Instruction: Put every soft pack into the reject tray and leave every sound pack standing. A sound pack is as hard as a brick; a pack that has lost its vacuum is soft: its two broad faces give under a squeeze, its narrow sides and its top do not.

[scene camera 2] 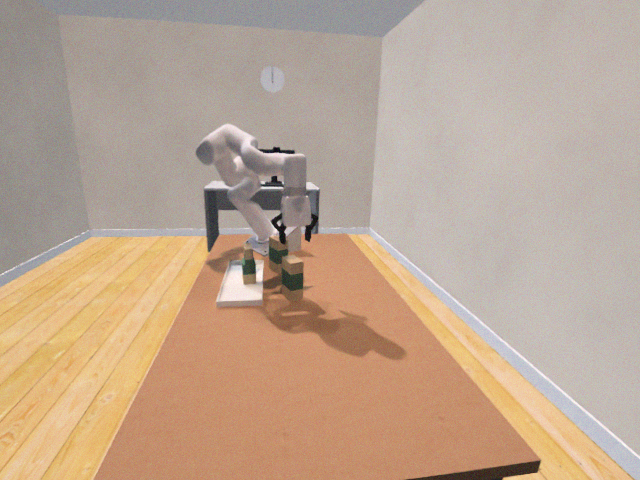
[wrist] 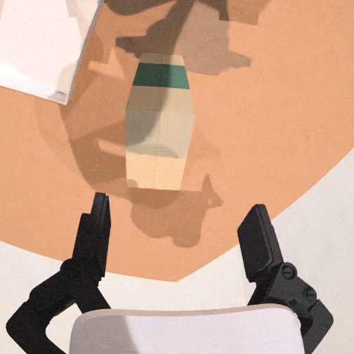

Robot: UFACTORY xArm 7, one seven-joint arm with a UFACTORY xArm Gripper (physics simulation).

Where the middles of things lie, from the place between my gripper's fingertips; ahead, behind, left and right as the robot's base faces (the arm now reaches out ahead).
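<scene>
The white reject tray [scene camera 2: 233, 293], well, my hand is 20 cm to the left of it, 11 cm past it and 19 cm above it.
</scene>
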